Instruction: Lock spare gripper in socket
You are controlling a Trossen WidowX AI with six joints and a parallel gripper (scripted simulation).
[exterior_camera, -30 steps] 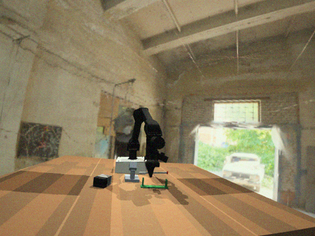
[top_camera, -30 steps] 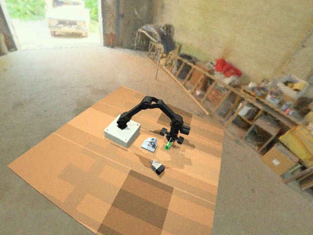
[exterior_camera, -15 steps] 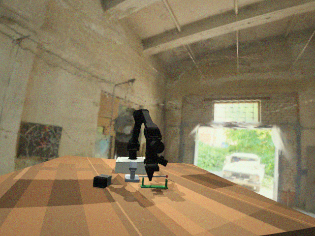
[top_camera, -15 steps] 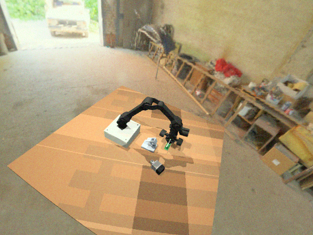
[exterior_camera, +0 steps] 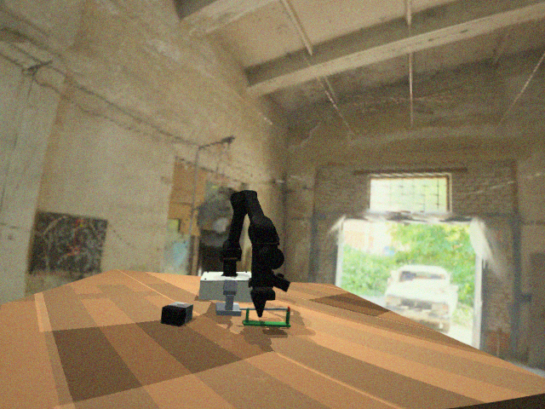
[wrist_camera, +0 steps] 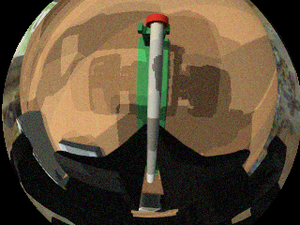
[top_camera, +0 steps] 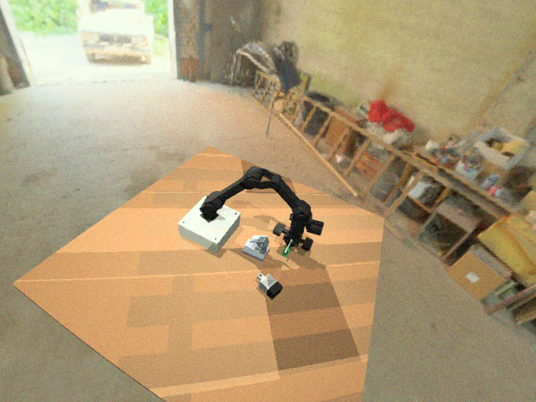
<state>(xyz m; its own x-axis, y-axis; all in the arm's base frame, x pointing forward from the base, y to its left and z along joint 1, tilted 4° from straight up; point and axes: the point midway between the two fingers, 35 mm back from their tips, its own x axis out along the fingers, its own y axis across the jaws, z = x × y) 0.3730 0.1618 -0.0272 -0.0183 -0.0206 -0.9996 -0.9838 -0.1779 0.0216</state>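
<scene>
My gripper tip is 2 cm to the right of the green cradle. Round my gripper tip: spare gripper: 4 cm ahead, 23 cm to the right; then socket: 10 cm behind, 11 cm to the right, 3 cm above.
</scene>
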